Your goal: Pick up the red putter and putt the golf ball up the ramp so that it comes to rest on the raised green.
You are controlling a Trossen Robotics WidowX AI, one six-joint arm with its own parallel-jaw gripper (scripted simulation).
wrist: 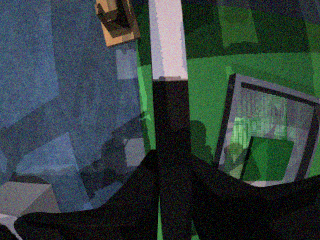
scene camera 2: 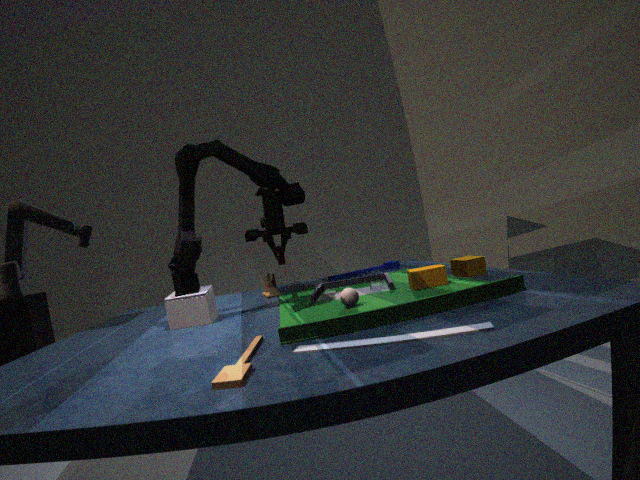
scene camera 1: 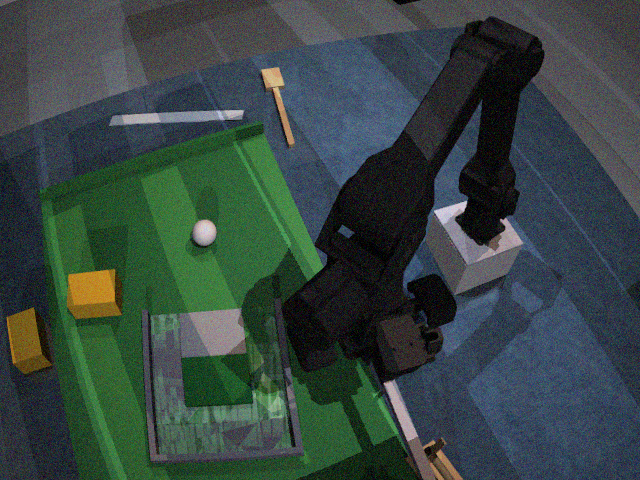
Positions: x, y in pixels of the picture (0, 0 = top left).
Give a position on a white strip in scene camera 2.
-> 418, 336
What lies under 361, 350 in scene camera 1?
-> My gripper.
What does my gripper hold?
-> A putter.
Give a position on a green course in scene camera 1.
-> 140, 223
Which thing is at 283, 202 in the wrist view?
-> My gripper.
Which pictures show the tan wooden paddle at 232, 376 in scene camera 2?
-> Scene camera 2 and scene camera 1 only.
